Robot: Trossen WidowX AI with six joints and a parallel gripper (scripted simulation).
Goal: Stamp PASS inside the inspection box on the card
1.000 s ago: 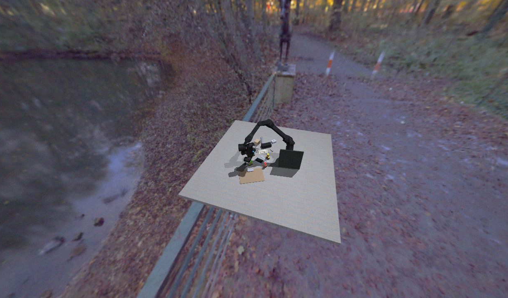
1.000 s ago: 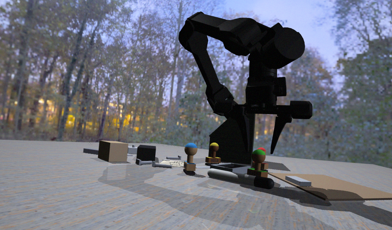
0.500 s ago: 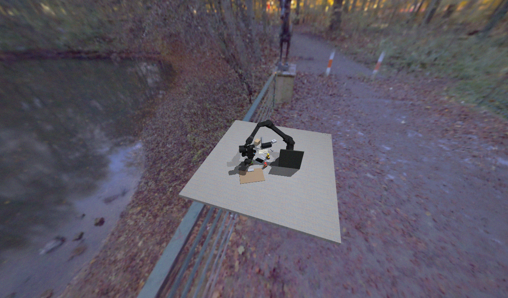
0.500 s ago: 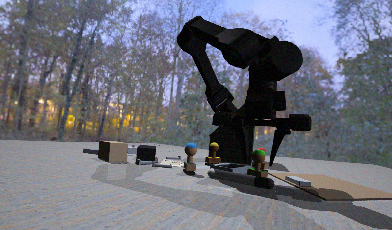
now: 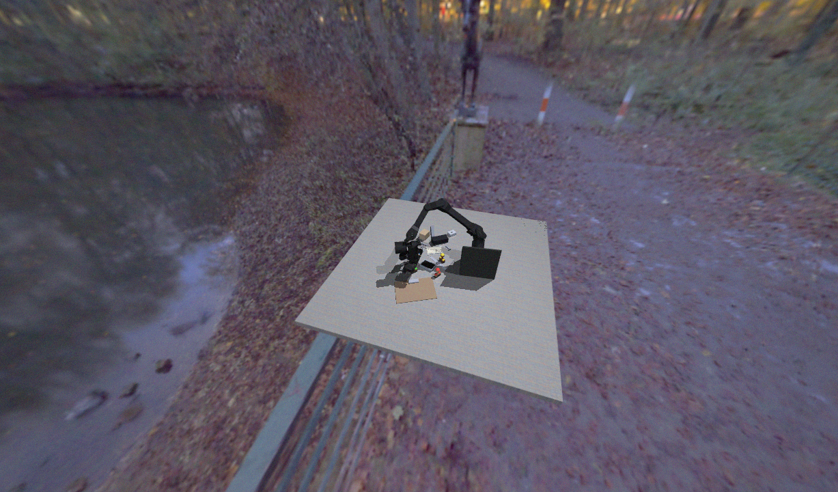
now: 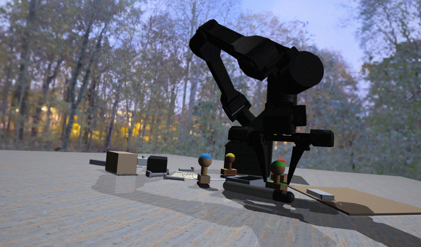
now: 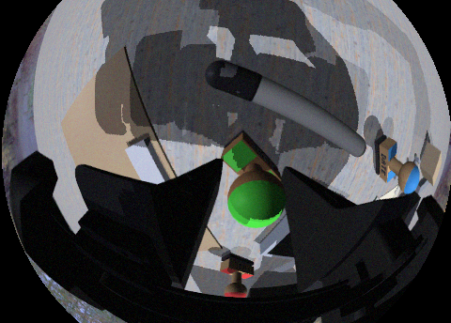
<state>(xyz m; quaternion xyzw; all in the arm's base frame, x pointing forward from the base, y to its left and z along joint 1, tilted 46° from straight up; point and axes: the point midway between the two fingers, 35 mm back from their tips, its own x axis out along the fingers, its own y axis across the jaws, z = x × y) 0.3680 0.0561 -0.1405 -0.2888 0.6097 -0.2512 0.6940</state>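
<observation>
Right now my gripper tip is right at the green-topped stamp. The rest, counted from my gripper tip: ink pad: 70 mm behind, 70 mm to the right, 20 mm below; blue-topped stamp: 20 mm ahead, 140 mm to the right; marker: 40 mm ahead, 10 mm to the right, 10 mm below.
</observation>
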